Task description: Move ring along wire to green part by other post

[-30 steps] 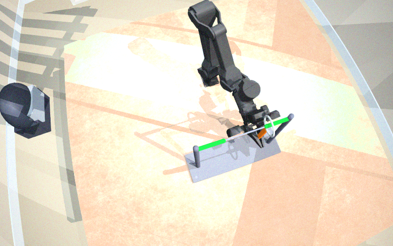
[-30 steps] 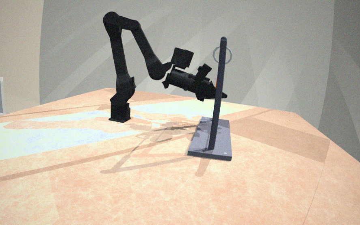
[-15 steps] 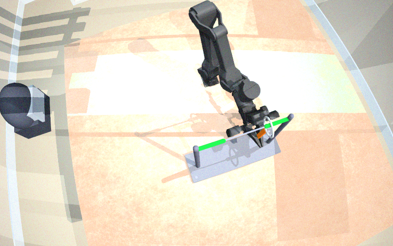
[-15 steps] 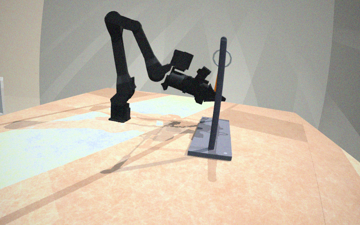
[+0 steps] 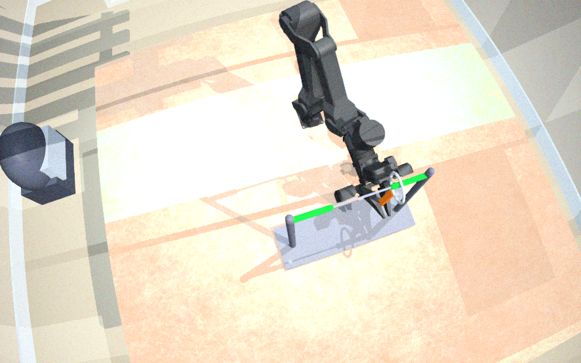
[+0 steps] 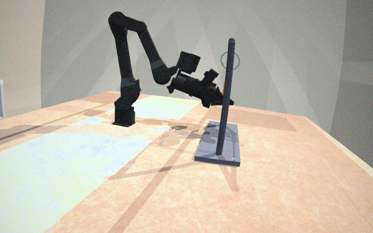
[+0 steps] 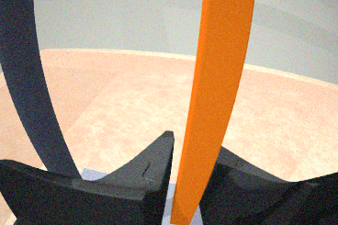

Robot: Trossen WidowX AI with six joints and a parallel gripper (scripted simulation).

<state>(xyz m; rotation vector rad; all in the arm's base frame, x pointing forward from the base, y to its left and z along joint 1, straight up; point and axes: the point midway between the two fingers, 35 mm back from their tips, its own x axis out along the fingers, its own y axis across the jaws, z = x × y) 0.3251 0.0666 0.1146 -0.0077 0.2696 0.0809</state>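
My gripper tip is now 10 cm below the ring with orange handle and 3 cm past it.
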